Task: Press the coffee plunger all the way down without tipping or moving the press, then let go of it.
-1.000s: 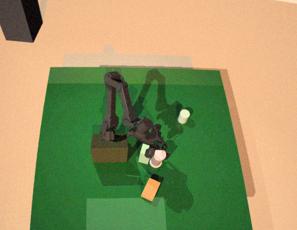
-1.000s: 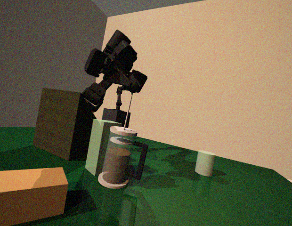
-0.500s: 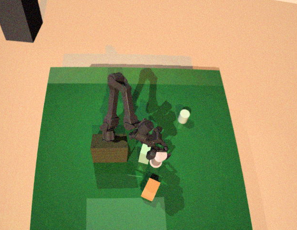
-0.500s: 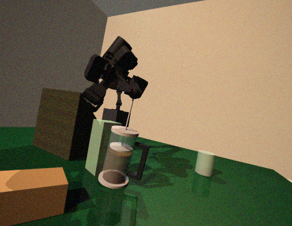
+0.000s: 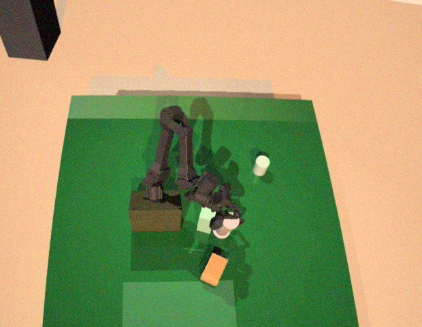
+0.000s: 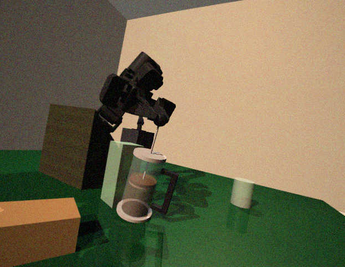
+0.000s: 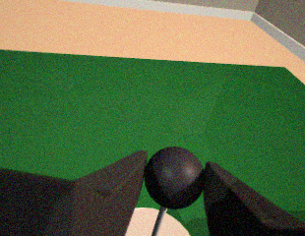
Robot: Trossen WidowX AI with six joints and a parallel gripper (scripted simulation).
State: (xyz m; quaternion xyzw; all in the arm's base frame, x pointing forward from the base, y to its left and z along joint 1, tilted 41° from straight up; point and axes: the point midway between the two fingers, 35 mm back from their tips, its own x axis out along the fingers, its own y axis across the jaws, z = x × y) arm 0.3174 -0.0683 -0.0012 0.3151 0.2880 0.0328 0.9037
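My gripper tip is 110 mm above the coffee press, 10 mm to the right of it and 10 mm past it. Round my gripper tip: pale green box: 140 mm below, 110 mm behind, 20 mm to the left.
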